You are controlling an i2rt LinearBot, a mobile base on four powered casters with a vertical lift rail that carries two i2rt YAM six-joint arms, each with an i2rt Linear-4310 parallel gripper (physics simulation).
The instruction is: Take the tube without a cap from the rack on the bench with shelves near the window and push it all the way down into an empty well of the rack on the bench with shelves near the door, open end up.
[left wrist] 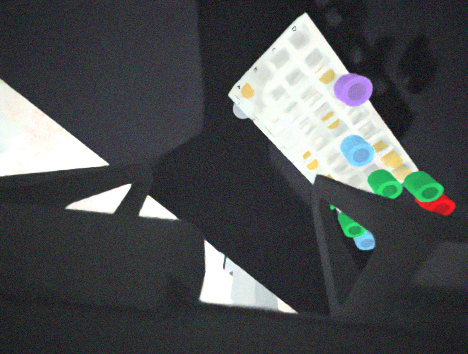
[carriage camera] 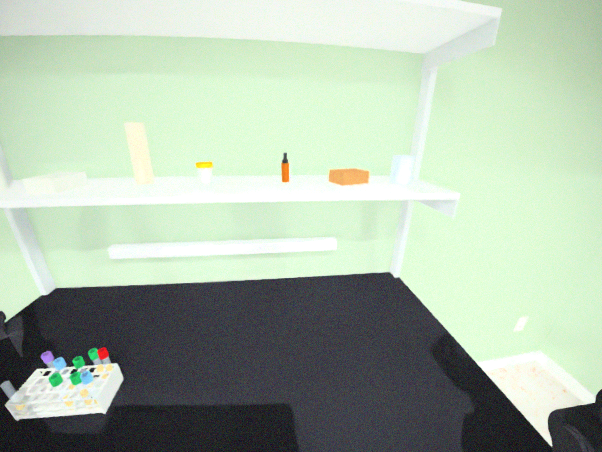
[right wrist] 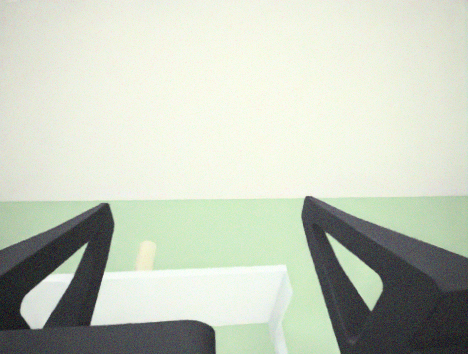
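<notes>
A white rack (carriage camera: 114, 387) (left wrist: 262, 75) stands on the dark bench, at the lower left in the carriage view. It holds several tubes with purple, blue, green and red caps. The tube without a cap (carriage camera: 7, 389) (left wrist: 241, 110) is pale and clear, at the rack's left end corner beside yellow well marks. My left gripper (left wrist: 230, 176) is open and empty above the bench near the rack; its right finger covers part of the rack in the left wrist view. My right gripper (right wrist: 210, 209) is open and empty, facing the wall and ceiling. The other rack does not show.
A white shelf (carriage camera: 230, 192) over the bench (carriage camera: 260, 340) bears a tall beige block (carriage camera: 139, 152), a yellow-lidded jar (carriage camera: 204, 172), an orange bottle (carriage camera: 285, 171), a brown box (carriage camera: 349, 177) and a pale beaker (carriage camera: 401, 169). Another shelf (carriage camera: 225, 22) is above. Uprights stand at both sides.
</notes>
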